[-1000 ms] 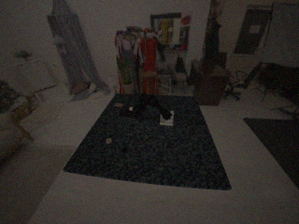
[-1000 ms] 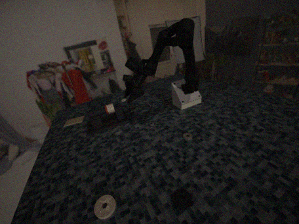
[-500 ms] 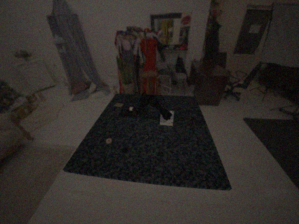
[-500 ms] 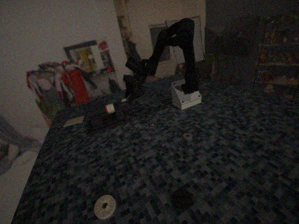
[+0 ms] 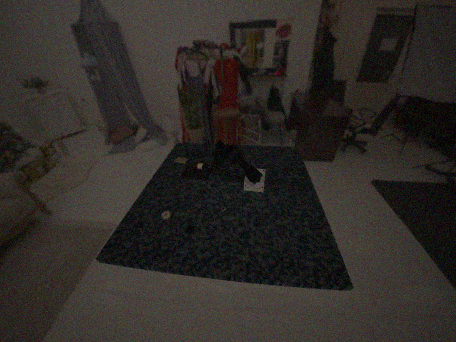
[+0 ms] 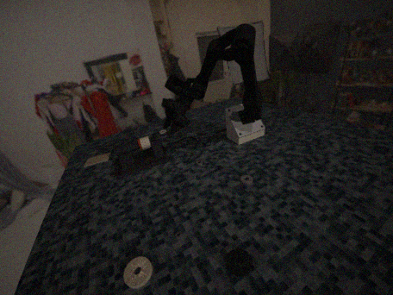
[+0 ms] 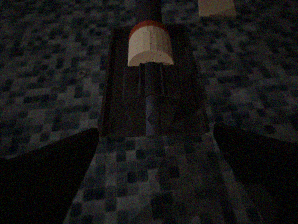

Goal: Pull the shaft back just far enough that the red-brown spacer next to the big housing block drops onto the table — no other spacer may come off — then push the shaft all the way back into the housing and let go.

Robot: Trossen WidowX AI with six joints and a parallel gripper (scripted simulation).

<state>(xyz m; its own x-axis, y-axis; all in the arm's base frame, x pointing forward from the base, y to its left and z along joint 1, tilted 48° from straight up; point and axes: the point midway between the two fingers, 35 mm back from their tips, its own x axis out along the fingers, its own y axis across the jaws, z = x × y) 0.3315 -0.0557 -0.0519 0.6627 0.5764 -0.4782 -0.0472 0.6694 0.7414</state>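
The shaft is 70 mm ahead of my gripper tip and 20 mm below it. From my gripper tip the other things lie so: tan card: 360 mm ahead, 150 mm to the right, 100 mm below; red-brown spacer: 120 mm ahead, 20 mm below, 10 mm to the left; pale spacer: 90 mm ahead, 20 mm below, 10 mm to the left.
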